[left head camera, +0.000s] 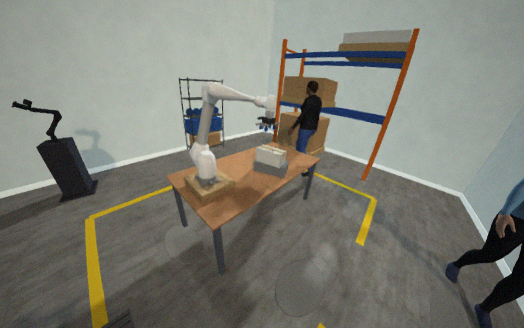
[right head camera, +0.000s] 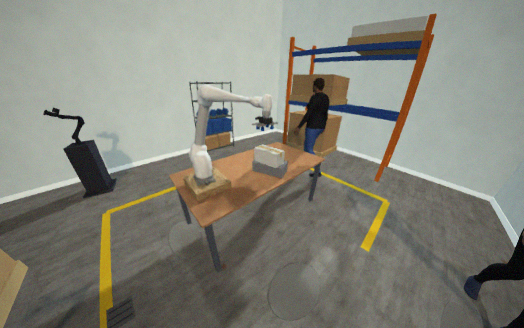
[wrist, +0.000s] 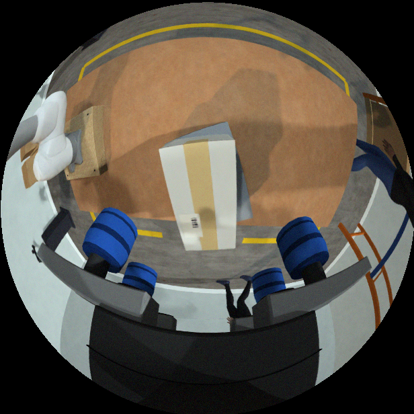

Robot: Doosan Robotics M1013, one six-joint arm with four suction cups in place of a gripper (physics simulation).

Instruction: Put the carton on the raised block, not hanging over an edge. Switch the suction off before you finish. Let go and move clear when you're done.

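Where they show: hand, its tool point: (left head camera: 267, 128) (right head camera: 264, 128); arm's base, origin of its link: (left head camera: 207, 179) (right head camera: 204, 178).
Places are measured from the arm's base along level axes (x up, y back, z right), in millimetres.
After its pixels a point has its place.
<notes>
The white carton (left head camera: 270, 156) {y -646, x 143, z 132 mm} (right head camera: 268, 156) {y -650, x 145, z 142 mm} (wrist: 222, 195) with a tan tape strip lies flat on the grey raised block (left head camera: 270, 169) {y -657, x -12, z 143 mm} (right head camera: 270, 169) {y -669, x -6, z 163 mm} (wrist: 244, 205). In the wrist view it is turned a little relative to the block, parts of which show beyond its far end and right side. The block's left side is hidden there, so I cannot tell whether the carton overhangs. My gripper (left head camera: 266, 128) (right head camera: 264, 127) {y -700, x 398, z -14 mm} (wrist: 205, 262), with four blue suction cups, is open. It hangs well above the carton, apart from it, with nothing on the cups.
The block stands on the wooden table (left head camera: 232, 200) {y -98, x -80, z 299 mm} (right head camera: 230, 197) {y -143, x -80, z 292 mm} (wrist: 150, 90). The arm's base is on a wooden plinth (left head camera: 210, 191) {y 42, x -7, z 178 mm} (right head camera: 207, 190) {y 24, x -8, z 187 mm} near one end. A person in black (left head camera: 310, 112) (right head camera: 317, 112) stands behind the table's far end, beside the orange and blue rack (left head camera: 393, 100) (right head camera: 406, 100).
</notes>
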